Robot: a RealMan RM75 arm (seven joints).
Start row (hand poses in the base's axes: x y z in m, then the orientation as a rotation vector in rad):
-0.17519 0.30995 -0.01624 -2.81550 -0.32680 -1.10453
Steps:
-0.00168 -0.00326 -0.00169 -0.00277 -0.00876 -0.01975
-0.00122 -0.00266 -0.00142 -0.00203 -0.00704 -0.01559
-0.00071 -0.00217 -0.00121 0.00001 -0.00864 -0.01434
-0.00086 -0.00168 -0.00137 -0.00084 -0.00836 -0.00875
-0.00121 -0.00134 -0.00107 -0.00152 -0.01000 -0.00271
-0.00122 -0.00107 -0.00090 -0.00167 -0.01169 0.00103
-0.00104 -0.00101 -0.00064 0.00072 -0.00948 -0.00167
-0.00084 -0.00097 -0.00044 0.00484 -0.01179 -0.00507
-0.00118 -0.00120 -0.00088 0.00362 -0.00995 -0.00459
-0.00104 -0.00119 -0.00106 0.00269 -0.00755 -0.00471
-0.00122 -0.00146 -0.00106 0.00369 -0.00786 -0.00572
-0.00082 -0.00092 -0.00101 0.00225 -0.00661 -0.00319
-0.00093 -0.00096 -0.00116 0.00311 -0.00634 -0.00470
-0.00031 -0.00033 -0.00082 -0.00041 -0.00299 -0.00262
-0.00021 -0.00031 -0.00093 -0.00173 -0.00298 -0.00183
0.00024 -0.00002 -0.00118 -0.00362 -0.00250 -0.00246
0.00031 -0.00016 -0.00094 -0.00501 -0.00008 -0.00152
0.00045 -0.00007 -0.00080 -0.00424 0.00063 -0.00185
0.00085 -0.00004 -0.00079 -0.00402 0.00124 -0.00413
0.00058 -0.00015 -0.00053 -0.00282 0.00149 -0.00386
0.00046 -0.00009 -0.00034 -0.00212 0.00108 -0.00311
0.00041 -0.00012 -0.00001 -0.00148 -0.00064 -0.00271
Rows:
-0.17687 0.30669 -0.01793 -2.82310 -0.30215 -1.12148
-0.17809 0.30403 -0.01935 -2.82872 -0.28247 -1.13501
-0.17880 0.30186 -0.02056 -2.83105 -0.26320 -1.15023
-0.17966 0.30018 -0.02193 -2.83155 -0.25214 -1.16414
-0.18087 0.29884 -0.02300 -2.82895 -0.24997 -1.17942
-0.18209 0.29777 -0.02390 -2.82379 -0.25317 -1.19645
-0.18313 0.29676 -0.02454 -2.81893 -0.25091 -1.21028
-0.18397 0.29579 -0.02498 -2.81085 -0.24130 -1.22716
-0.18515 0.29459 -0.02586 -2.80447 -0.23307 -1.24152
-0.18619 0.29340 -0.02692 -2.80018 -0.22518 -1.25265
-0.18741 0.29194 -0.02798 -2.79529 -0.21522 -1.26417
-0.18823 0.29102 -0.02899 -2.79109 -0.20966 -1.27370
-0.18916 0.29006 -0.03015 -2.78698 -0.20141 -1.28293
-0.18947 0.28973 -0.03097 -2.78677 -0.19828 -1.28785
-0.18968 0.28942 -0.03190 -2.78729 -0.19715 -1.29293
-0.18944 0.28940 -0.03308 -2.78994 -0.19645 -1.29797
-0.18913 0.28924 -0.03402 -2.79474 -0.19790 -1.29974
-0.18868 0.28917 -0.03482 -2.79948 -0.19833 -1.30036
-0.18783 0.28913 -0.03561 -2.80546 -0.19544 -1.30052
-0.18725 0.28898 -0.03614 -2.81047 -0.19205 -1.29993
-0.18679 0.28889 -0.03648 -2.81431 -0.18921 -1.29958
-0.18638 0.28877 -0.03649 -2.81641 -0.18652 -1.30144

